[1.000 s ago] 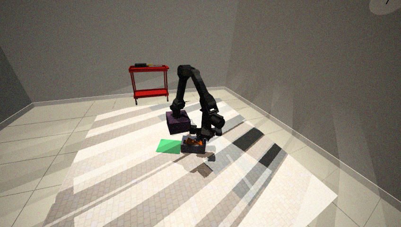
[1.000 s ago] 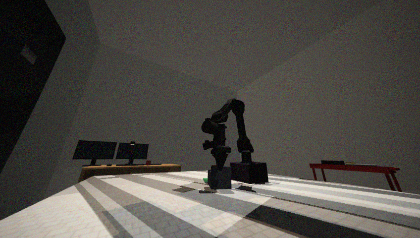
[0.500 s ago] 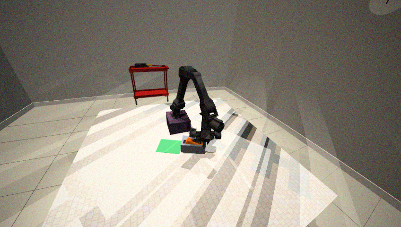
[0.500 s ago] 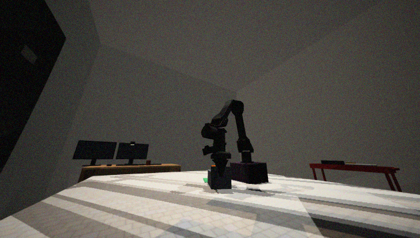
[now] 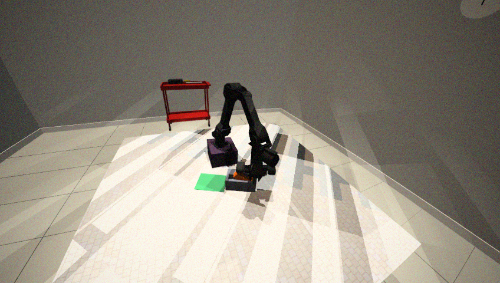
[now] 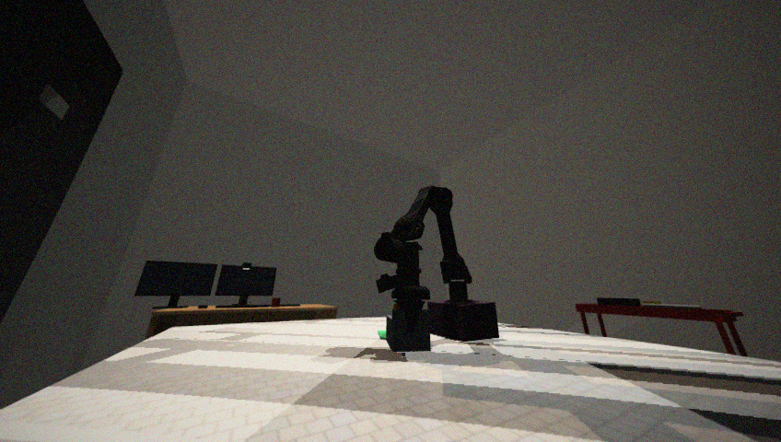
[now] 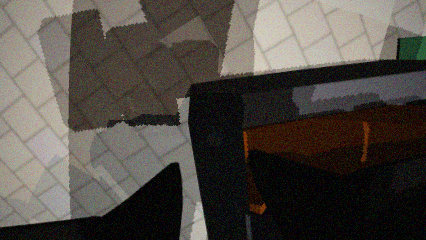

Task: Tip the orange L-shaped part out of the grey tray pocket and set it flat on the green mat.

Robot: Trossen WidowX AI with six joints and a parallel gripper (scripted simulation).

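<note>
Right now the orange L-shaped part is 30 mm behind my gripper tip and 30 mm to the right of it. From my gripper tip the other things lie so: green mat (130 mm behind, 180 mm to the right, 50 mm below).
</note>
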